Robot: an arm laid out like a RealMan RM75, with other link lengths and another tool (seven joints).
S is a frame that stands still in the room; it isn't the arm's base.
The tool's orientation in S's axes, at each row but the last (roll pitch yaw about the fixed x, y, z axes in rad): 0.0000 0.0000 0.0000; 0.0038 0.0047 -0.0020; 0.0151 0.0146 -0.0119; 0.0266 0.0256 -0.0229; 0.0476 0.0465 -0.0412; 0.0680 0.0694 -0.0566
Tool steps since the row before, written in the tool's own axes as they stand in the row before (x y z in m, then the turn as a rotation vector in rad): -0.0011 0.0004 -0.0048 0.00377 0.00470 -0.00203; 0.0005 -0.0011 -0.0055 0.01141 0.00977 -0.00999; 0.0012 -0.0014 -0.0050 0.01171 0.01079 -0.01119; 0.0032 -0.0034 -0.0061 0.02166 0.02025 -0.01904; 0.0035 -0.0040 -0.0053 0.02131 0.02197 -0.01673; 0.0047 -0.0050 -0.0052 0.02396 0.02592 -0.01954
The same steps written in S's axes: -0.0011 0.0004 -0.0048 0.00377 0.00470 -0.00203; 0.0005 -0.0011 -0.0055 0.01138 0.00979 -0.01001; 0.0011 -0.0013 -0.0050 0.01168 0.01082 -0.01120; 0.0030 -0.0033 -0.0063 0.02165 0.02026 -0.01904; 0.0031 -0.0039 -0.0056 0.02148 0.02188 -0.01664; 0.0040 -0.0049 -0.0058 0.02417 0.02586 -0.01935
